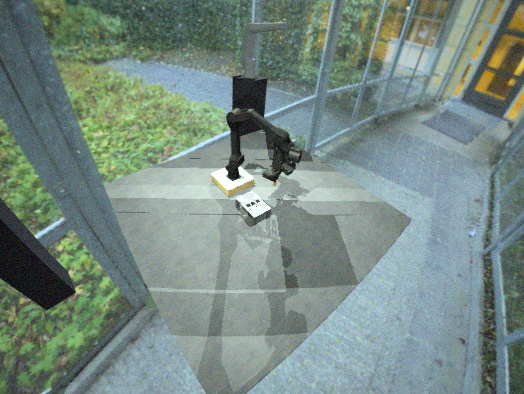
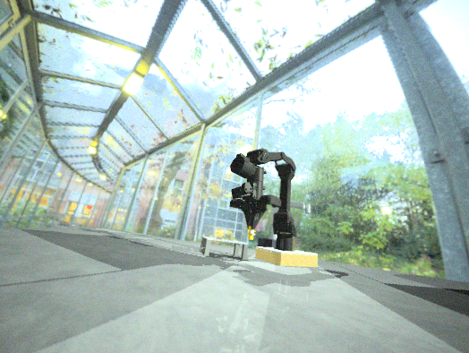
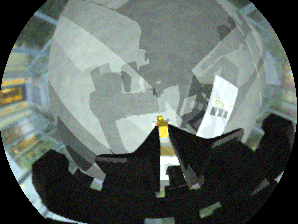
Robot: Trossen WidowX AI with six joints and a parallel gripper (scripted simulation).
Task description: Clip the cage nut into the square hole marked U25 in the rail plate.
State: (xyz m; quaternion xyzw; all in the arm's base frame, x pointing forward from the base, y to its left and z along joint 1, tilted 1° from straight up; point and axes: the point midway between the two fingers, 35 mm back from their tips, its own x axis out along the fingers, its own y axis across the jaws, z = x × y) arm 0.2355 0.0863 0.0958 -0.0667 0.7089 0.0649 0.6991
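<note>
My gripper tip is 30 mm short of the label strip, 170 mm to the left of it and 50 mm above it. The rest, counted from my gripper tip: yellow cage nut 10 mm below.
</note>
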